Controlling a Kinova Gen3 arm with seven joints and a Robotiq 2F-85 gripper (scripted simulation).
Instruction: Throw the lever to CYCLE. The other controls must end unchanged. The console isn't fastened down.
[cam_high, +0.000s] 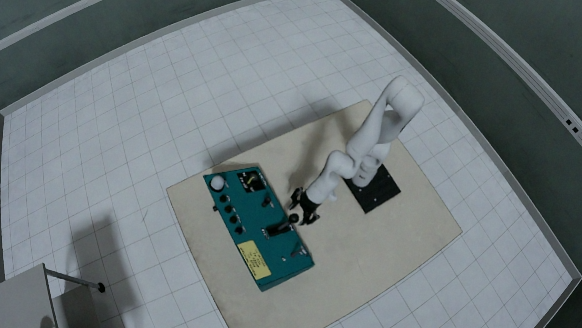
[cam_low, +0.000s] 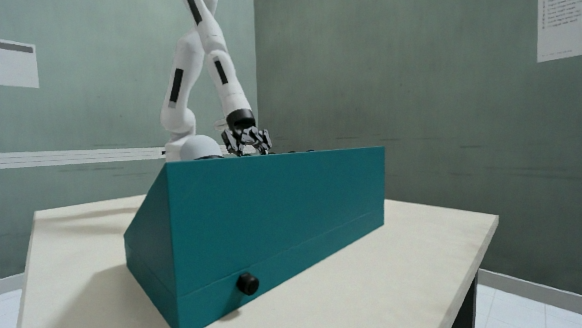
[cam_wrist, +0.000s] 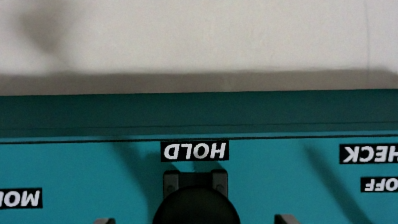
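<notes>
Right now my hand is 5 cm short of the lever and 5 cm above it. Round my hand: check toggle 6 cm ahead, 12 cm to the left, 5 cm below; then mode knob 8 cm ahead, 12 cm to the right, 6 cm below; then dial 10 cm ahead, 23 cm to the right, 6 cm below.
</notes>
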